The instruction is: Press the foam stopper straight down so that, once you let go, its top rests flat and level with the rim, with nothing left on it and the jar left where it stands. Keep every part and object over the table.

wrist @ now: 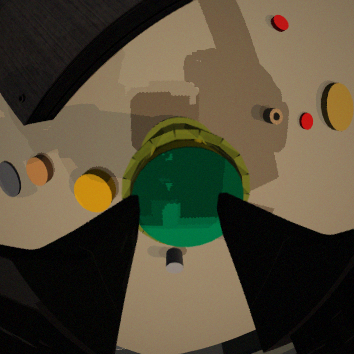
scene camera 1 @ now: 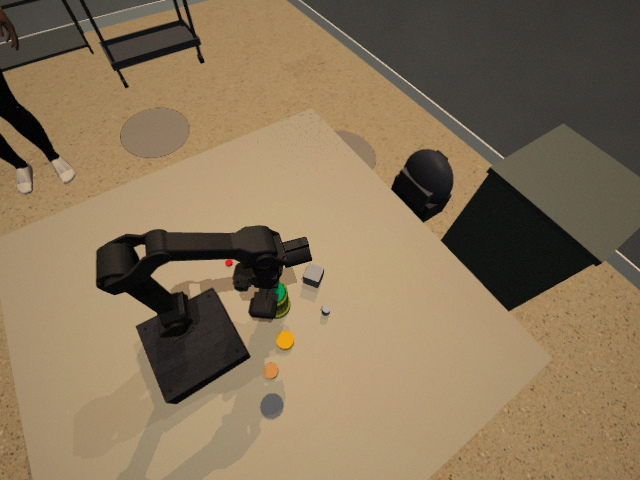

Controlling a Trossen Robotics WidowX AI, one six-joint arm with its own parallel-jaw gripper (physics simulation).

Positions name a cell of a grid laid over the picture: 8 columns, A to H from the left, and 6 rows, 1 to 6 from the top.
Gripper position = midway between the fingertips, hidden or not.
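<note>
Gripper (scene camera 1: D4), (wrist: E4). Olive-green jar (wrist: D3). Yellow disc (wrist: C4).
</note>
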